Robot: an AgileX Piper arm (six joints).
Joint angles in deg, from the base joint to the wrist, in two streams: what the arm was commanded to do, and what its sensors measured. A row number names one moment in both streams.
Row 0, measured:
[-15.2 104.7 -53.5 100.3 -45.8 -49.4]
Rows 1 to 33, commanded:
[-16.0 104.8 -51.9 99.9 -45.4 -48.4]
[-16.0 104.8 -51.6 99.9 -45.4 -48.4]
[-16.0 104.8 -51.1 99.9 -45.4 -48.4]
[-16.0 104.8 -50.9 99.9 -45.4 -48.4]
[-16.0 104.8 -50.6 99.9 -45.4 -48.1]
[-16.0 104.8 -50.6 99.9 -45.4 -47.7]
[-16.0 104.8 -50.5 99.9 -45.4 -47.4]
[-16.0 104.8 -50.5 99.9 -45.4 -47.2]
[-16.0 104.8 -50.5 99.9 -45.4 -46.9]
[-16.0 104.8 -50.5 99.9 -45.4 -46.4]
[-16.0 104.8 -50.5 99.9 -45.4 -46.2]
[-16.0 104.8 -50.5 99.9 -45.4 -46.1]
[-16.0 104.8 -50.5 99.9 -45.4 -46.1]
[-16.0 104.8 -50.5 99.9 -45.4 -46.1]
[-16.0 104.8 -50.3 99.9 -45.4 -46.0]
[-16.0 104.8 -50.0 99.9 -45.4 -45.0]
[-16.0 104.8 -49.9 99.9 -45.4 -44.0]
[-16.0 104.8 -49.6 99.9 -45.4 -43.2]
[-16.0 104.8 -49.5 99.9 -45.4 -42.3]
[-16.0 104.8 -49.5 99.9 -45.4 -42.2]
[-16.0 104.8 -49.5 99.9 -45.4 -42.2]
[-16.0 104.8 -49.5 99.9 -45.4 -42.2]
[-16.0 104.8 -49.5 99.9 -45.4 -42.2]
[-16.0 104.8 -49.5 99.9 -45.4 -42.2]
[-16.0 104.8 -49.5 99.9 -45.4 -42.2]
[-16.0 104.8 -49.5 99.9 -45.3 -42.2]
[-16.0 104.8 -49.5 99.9 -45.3 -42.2]
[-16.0 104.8 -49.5 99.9 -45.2 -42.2]
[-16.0 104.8 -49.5 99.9 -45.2 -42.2]
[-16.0 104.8 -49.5 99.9 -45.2 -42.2]
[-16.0 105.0 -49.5 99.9 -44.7 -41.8]
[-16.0 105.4 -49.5 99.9 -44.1 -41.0]
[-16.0 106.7 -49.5 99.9 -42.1 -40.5]
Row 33, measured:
[-15.7 104.8 -49.7 100.6 -45.1 -42.0]
